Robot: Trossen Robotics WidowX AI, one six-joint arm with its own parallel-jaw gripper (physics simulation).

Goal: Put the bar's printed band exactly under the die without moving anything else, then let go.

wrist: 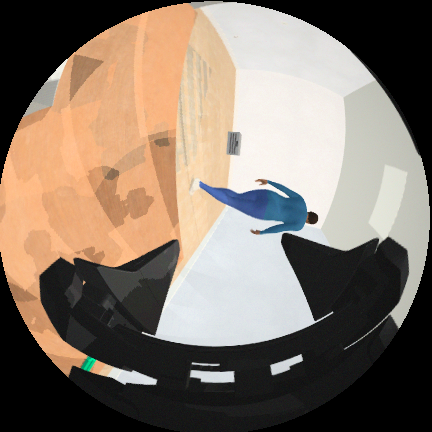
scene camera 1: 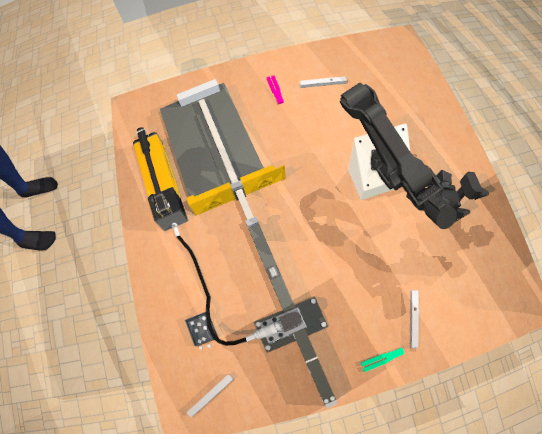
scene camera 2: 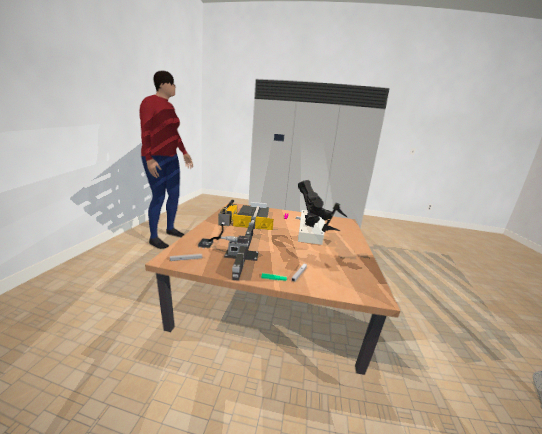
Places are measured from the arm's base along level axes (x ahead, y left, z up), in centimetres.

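Pixels of known places: gripper, fingertip midpoint: (wrist: 231,241) (scene camera 1: 479,202) (scene camera 2: 343,224); arm's base, origin of the base link: (scene camera 1: 381,159) (scene camera 2: 310,222).
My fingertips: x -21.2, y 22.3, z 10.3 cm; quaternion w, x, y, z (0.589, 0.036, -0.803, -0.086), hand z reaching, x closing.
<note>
For each thing: its top centre in the pictures, then the offset to it from my fingertips. "spot": a spot on its surface instead.
- dark grey length, surface spot: (scene camera 1: 264,247) spot: dx +59.8, dy -3.8, dz -16.6 cm
- light patch, surface spot: (scene camera 1: 272,271) spot: dx +58.7, dy +3.4, dz -17.2 cm
- thin white line, surface spot: (scene camera 1: 312,359) spot: dx +52.0, dy +30.1, dz -16.5 cm
- yellow pump, surface spot: (scene camera 1: 156,162) spot: dx +90.3, dy -38.1, dz -15.8 cm
- black hose, surface spot: (scene camera 1: 201,275) spot: dx +80.4, dy -0.3, dz -23.1 cm
- magenta clip, middle of its top: (scene camera 1: 275,88) dx +46.9, dy -64.1, dz -23.0 cm
- green clip, middle of its top: (scene camera 1: 383,359) (scene camera 2: 274,276) dx +31.5, dy +34.4, dz -23.0 cm
A long narrow bar assembly runs across the table in scene camera 1, with a pale strip (scene camera 1: 216,140) at the back and a dark grey length (scene camera 1: 264,247) towards the front. A light patch (scene camera 1: 272,271) and a thin white line (scene camera 1: 312,359) mark the dark length. Which mark is the printed band is unclear. The press head (scene camera 1: 291,321) (scene camera 2: 236,248) sits over the dark length, between these marks. The die itself cannot be made out. My gripper (scene camera 1: 477,202) (scene camera 2: 342,221) (wrist: 231,241) is open and empty, raised near the table's right side, far from the bar.
A yellow guard (scene camera 1: 262,181) (scene camera 2: 253,222) crosses the pale strip. A yellow pump (scene camera 1: 156,162) connects by black hose (scene camera 1: 201,275) to the press. Loose light bars (scene camera 1: 323,81) (scene camera 1: 414,325) (scene camera 1: 210,395), a magenta clip (scene camera 1: 275,90) and a green clip (scene camera 1: 382,360) (scene camera 2: 274,277) lie around.
</note>
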